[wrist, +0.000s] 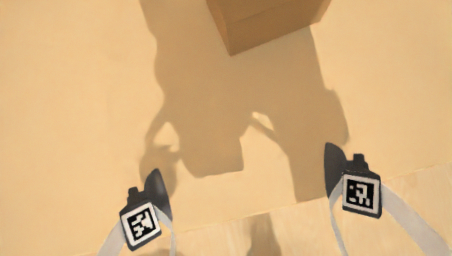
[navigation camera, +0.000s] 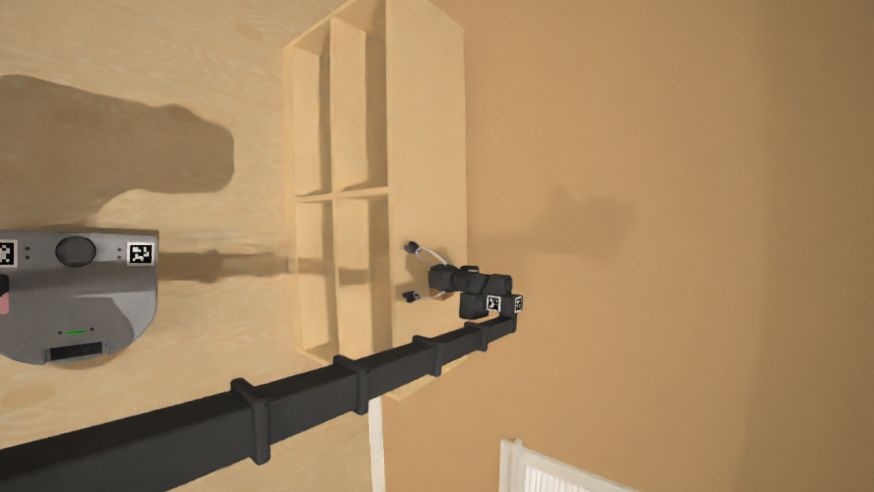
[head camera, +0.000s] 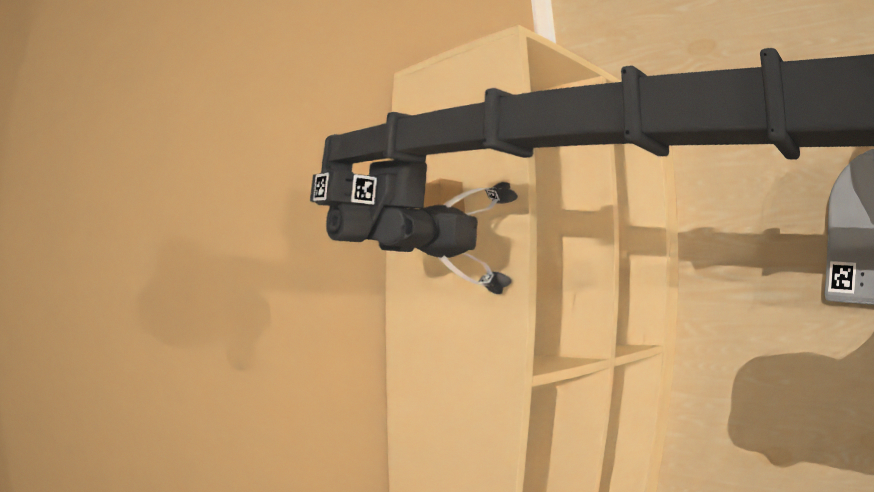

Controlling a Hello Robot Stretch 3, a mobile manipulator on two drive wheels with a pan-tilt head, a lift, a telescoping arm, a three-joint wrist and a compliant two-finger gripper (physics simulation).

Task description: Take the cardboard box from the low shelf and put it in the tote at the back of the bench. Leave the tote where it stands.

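Where they show: gripper, fingertip midpoint: (navigation camera: pixel 406 271) (head camera: pixel 507 238); robot's base, origin of the base link: (navigation camera: pixel 76 249).
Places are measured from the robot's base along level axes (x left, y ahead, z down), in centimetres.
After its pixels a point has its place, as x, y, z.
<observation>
The brown cardboard box (head camera: pixel 445 190) @[-78.5, -9.7, -65.0] (navigation camera: pixel 441 297) @[-78.7, -10.6, -65.6] (wrist: pixel 270 25) rests on the top board of the low shelf (head camera: pixel 452 378) @[-77.6, 22.3, -61.0] (navigation camera: pixel 428 122) @[-74.5, 42.7, -61.0] (wrist: pixel 60 125). The wrist and arm partly cover it in the head and navigation views, and its upper part is cut off by the wrist view's top edge. My gripper (head camera: pixel 502 237) @[-66.5, -2.4, -62.2] (navigation camera: pixel 410 272) @[-66.5, -2.4, -62.2] (wrist: pixel 243 174) @[-66.5, -2.4, -62.2] is open and empty above the shelf top, its fingers wide apart towards the shelf's front edge. The box lies outside the fingers, beyond their tips in the wrist view. The tote and the bench do not show.
The extended arm (head camera: pixel 568 116) @[-28.5, -10.0, -97.0] (navigation camera: pixel 299 397) @[-15.1, -8.9, -97.2] crosses over the shelf. A brown wall (head camera: pixel 183 397) @[-99.8, 30.7, -106.0] (navigation camera: pixel 703 366) @[-104.1, -23.4, -133.2] stands behind the shelf. The robot's base (head camera: pixel 856 244) @[-10.2, -6.8, -16.0] (navigation camera: pixel 79 281) @[-0.7, -6.8, -16.0] is on the floor at the shelf's open front. A white framed panel (navigation camera: pixel 510 470) @[-106.8, -76.9, -80.0] shows at the navigation view's bottom.
</observation>
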